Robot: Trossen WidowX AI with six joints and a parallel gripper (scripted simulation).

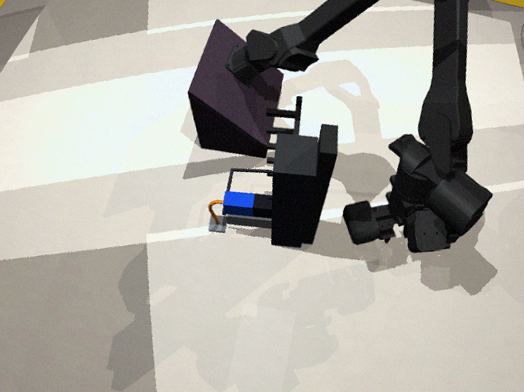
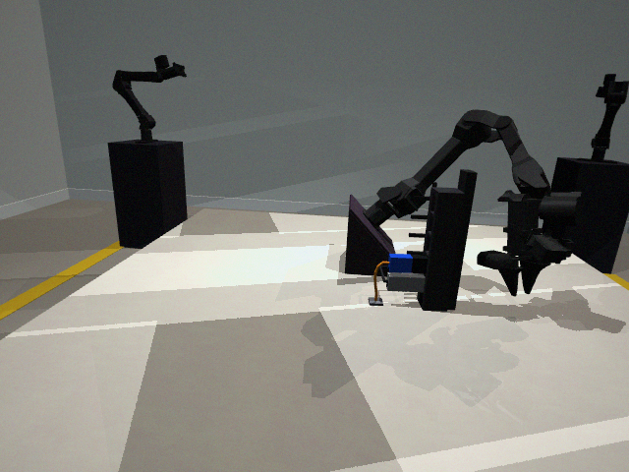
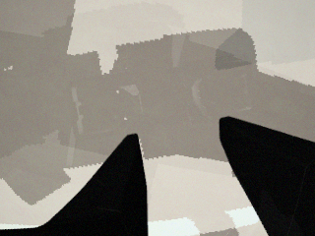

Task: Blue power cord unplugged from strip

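Right now the blue plug is 20 mm ahead of my gripper tip, 250 mm to the right of it and 70 mm above it.
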